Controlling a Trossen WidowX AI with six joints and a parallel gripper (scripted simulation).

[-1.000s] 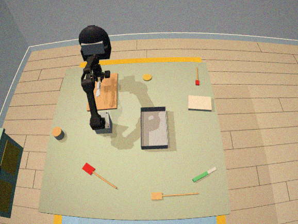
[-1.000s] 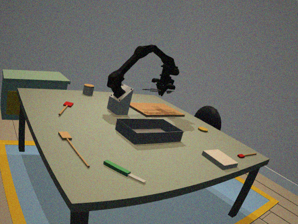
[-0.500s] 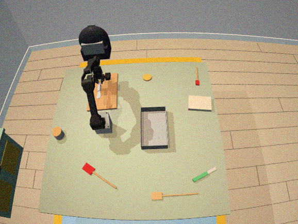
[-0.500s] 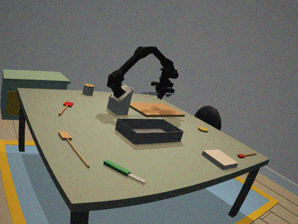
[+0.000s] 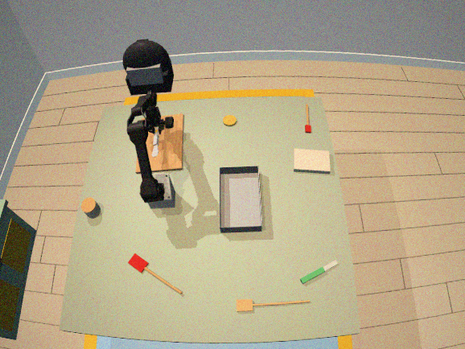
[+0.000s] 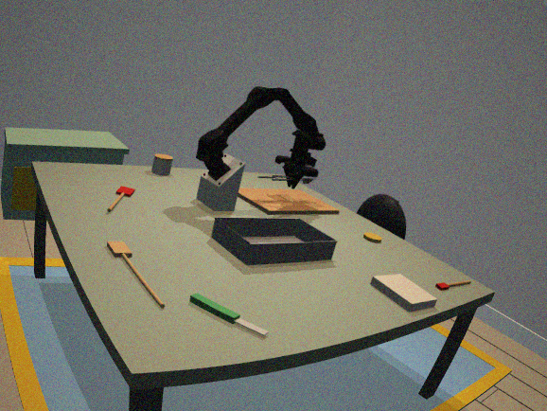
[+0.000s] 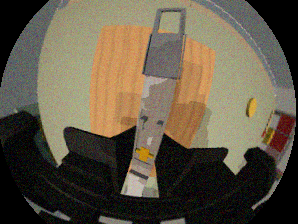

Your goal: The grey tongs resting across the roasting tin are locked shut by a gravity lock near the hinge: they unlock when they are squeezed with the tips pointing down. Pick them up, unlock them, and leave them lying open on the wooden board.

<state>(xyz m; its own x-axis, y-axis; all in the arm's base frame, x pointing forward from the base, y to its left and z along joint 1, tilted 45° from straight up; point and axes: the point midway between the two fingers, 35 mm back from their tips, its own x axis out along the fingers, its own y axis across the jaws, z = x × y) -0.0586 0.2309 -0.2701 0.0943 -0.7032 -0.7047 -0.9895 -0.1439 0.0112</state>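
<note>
My gripper tip is 50 mm above the wooden board and 10 mm to the left of it. Round my gripper tip: white block: 770 mm ahead, 130 mm to the right, 50 mm below; yellow disc: 360 mm ahead, 130 mm to the left, 50 mm below.
</note>
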